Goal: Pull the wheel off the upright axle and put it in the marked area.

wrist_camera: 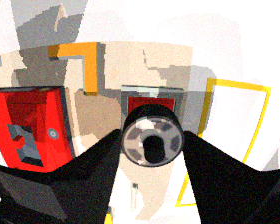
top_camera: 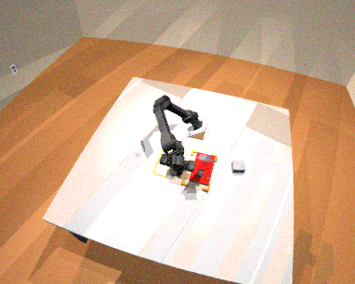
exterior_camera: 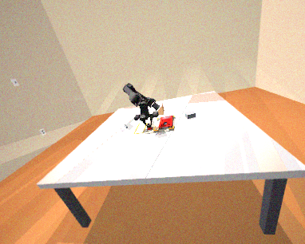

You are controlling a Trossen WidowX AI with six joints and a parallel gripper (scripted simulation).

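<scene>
Right now my gripper tip is right at the black wheel.
</scene>
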